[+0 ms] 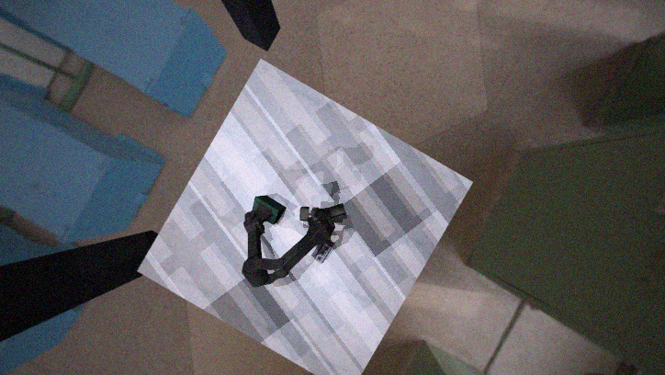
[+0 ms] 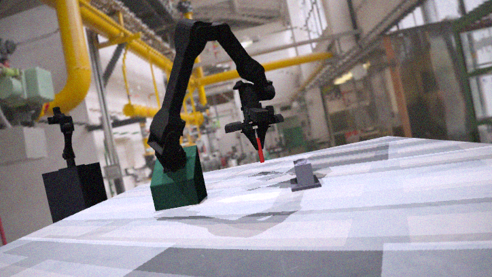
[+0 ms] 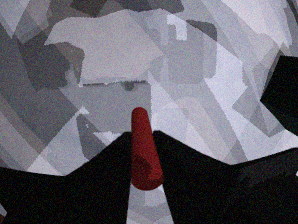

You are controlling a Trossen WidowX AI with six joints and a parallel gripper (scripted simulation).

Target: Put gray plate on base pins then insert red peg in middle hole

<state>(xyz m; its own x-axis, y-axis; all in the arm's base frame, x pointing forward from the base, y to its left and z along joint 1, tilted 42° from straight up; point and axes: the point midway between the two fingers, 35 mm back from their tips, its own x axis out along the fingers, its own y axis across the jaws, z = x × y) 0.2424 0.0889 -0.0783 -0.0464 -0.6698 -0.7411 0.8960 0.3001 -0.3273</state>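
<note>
Right now the gray plate is 18 cm to the right of my gripper tip, 10 cm ahead of it and 5 cm below it. Round my gripper tip: red peg right at my gripper tip; then dark base 18 cm to the right, 10 cm ahead, 9 cm below.
</note>
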